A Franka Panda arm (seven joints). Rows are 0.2 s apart.
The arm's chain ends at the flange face. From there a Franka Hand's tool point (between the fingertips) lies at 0.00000 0.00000 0.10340 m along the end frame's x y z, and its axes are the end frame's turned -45 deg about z.
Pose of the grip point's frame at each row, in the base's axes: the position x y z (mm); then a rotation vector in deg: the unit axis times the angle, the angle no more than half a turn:
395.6 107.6 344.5 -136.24 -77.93 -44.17
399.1 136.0 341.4 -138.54 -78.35 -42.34
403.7 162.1 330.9 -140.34 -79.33 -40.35
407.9 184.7 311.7 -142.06 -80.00 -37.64
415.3 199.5 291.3 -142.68 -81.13 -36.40
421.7 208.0 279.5 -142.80 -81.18 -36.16
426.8 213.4 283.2 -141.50 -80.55 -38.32
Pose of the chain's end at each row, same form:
364.2 56.2 428.6 -148.20 -18.91 -29.99
368.2 88.2 427.7 -150.60 -18.47 -29.22
373.7 117.6 419.3 -152.82 -18.71 -28.24
379.7 143.5 402.2 -155.02 -18.72 -26.49
388.0 160.1 382.9 -156.17 -19.52 -25.83
394.6 168.8 371.3 -156.34 -19.52 -25.66
398.2 171.6 373.3 -154.60 -19.40 -27.05

